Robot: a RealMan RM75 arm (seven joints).
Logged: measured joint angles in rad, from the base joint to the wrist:
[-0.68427 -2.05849 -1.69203 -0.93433 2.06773 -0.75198 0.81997]
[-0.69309 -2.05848 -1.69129 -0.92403 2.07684 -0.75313 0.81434]
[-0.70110 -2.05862 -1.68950 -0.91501 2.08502 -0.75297 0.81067]
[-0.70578 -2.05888 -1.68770 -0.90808 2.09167 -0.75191 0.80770]
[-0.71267 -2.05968 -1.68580 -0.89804 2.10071 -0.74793 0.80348]
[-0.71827 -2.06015 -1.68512 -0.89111 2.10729 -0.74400 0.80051]
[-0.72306 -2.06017 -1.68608 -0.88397 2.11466 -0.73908 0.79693]
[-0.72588 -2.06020 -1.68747 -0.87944 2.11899 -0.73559 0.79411]
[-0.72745 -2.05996 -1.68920 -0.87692 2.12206 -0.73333 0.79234]
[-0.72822 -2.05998 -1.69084 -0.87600 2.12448 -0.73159 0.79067]
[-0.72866 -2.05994 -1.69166 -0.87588 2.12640 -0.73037 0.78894]
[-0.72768 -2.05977 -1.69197 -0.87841 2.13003 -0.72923 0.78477]
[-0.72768 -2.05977 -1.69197 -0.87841 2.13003 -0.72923 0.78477]
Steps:
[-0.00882 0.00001 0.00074 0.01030 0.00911 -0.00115 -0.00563]
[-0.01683 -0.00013 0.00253 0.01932 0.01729 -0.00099 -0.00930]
[-0.02151 -0.00039 0.00433 0.02625 0.02394 0.00007 -0.01227]
[-0.02840 -0.00119 0.00623 0.03629 0.03298 0.00405 -0.01649]
[-0.03400 -0.00166 0.00691 0.04322 0.03956 0.00798 -0.01946]
[-0.03879 -0.00168 0.00595 0.05036 0.04693 0.01290 -0.02304]
[-0.04161 -0.00171 0.00456 0.05489 0.05126 0.01639 -0.02586]
[-0.04318 -0.00147 0.00283 0.05741 0.05433 0.01865 -0.02763]
[-0.04395 -0.00149 0.00119 0.05833 0.05675 0.02039 -0.02930]
[-0.04439 -0.00145 0.00037 0.05845 0.05867 0.02161 -0.03103]
[-0.04341 -0.00128 0.00006 0.05592 0.06230 0.02275 -0.03520]
[-0.04341 -0.00128 0.00006 0.05592 0.06230 0.02275 -0.03520]

